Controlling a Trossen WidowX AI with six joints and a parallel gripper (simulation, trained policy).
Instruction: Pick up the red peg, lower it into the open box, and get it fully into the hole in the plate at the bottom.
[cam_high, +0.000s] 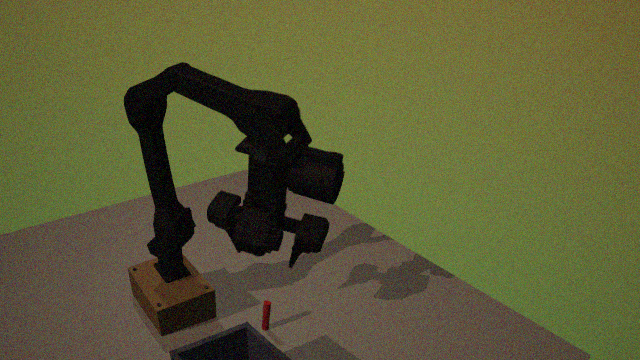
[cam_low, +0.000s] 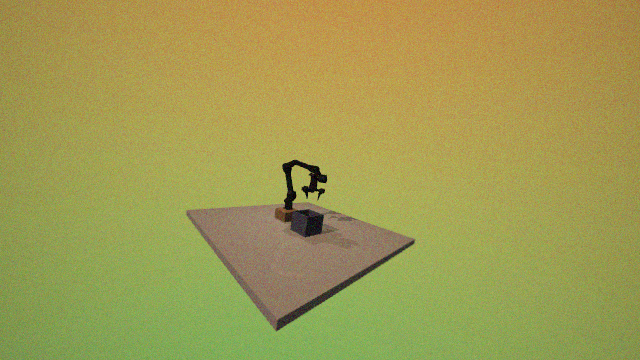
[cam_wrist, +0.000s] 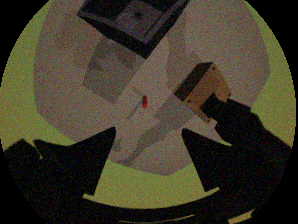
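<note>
My gripper tip is 2 cm to the right of the red peg and 16 cm above it. Also, from my gripper tip: grey plate: 15 cm ahead, 17 cm to the right, 15 cm below.
</note>
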